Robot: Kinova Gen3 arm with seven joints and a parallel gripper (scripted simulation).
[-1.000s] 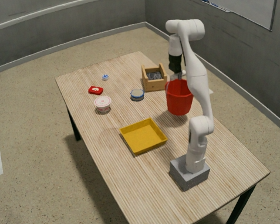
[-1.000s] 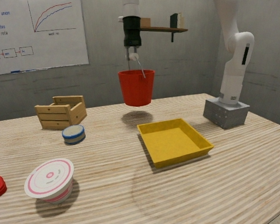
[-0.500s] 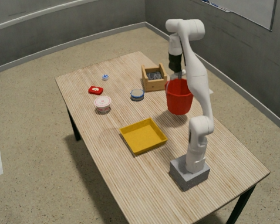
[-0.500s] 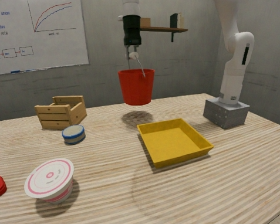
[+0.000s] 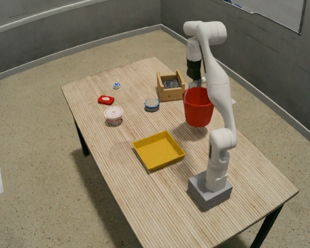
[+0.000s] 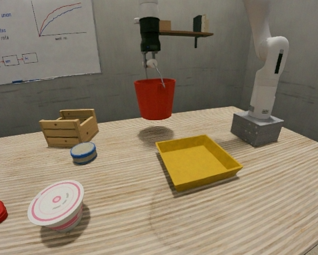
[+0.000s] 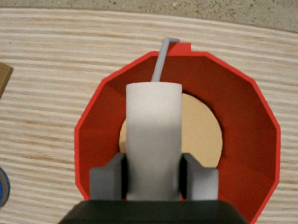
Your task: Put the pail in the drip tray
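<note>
Right now my hand is 10 mm past the pail handle and 30 mm above it. The rest, counted from my hand: yellow drip tray 80 mm behind, 290 mm to the left, 310 mm below; then red pail 10 mm behind, 100 mm below; then blue-rimmed round tin 310 mm ahead, 140 mm to the left, 310 mm below.
</note>
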